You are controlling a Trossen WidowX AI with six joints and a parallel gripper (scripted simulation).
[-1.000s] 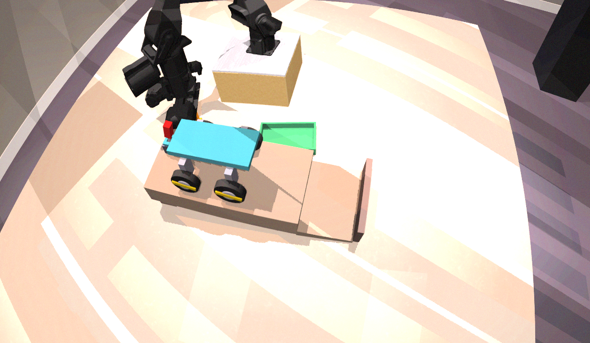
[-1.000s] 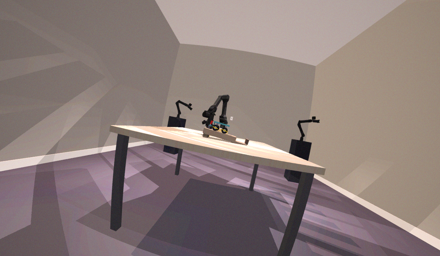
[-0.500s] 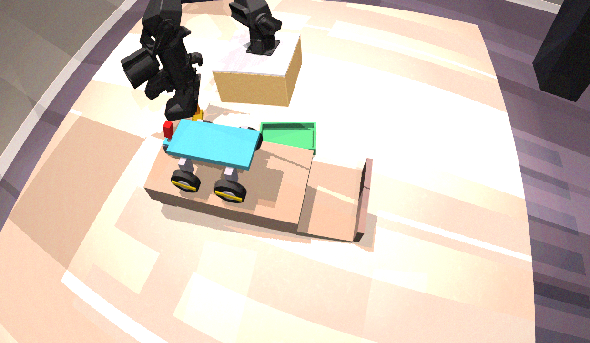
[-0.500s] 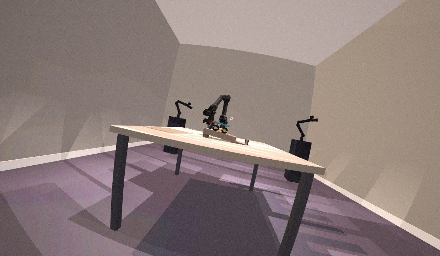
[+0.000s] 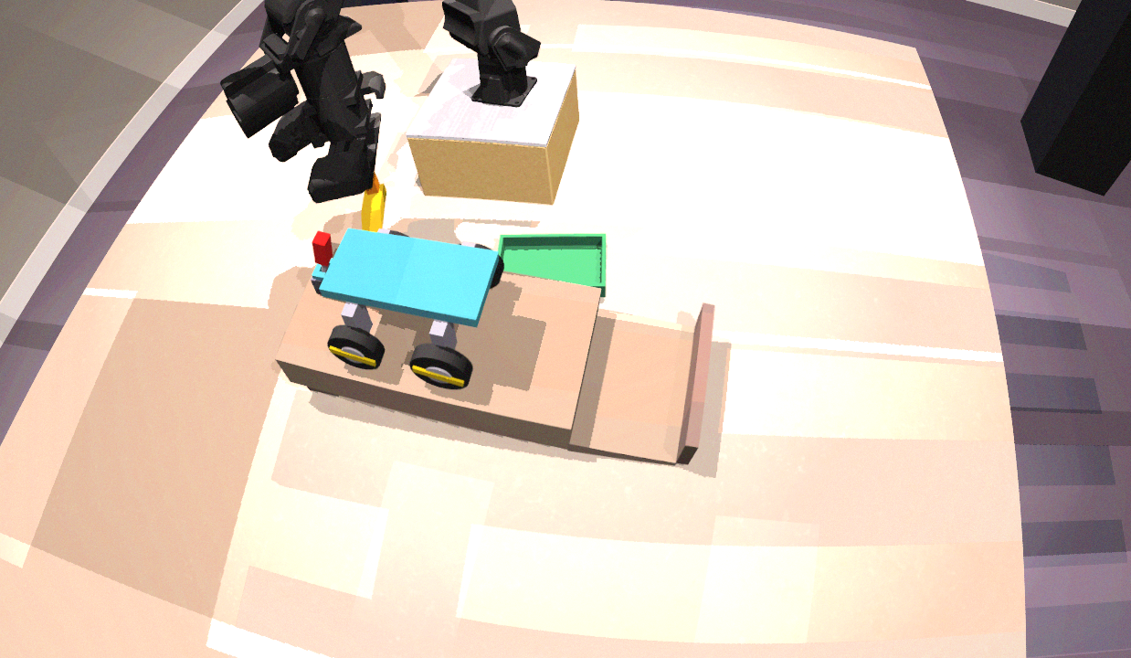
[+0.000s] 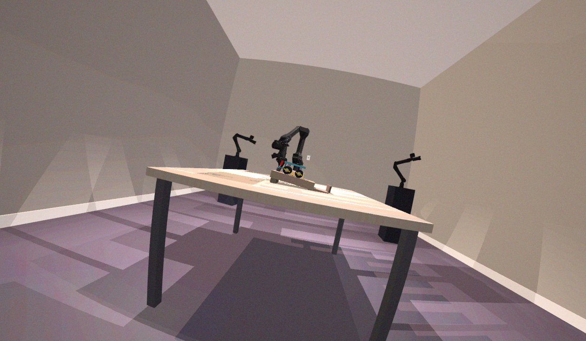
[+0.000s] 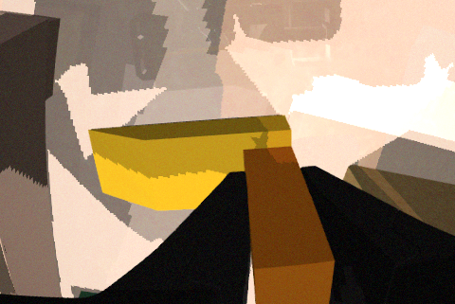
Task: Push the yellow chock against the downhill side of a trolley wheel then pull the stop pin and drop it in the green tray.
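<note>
My gripper tip is 14 cm short of the red-headed stop pin, 4 cm to the right of it and 4 cm below it. From my gripper tip the other things lie so: yellow chock (2 cm ahead, 1 cm to the left, 1 cm below); then green tray (22 cm to the left, 10 cm below, 1 cm ahead); then trolley (15 cm ahead, 14 cm to the left, 2 cm above).
</note>
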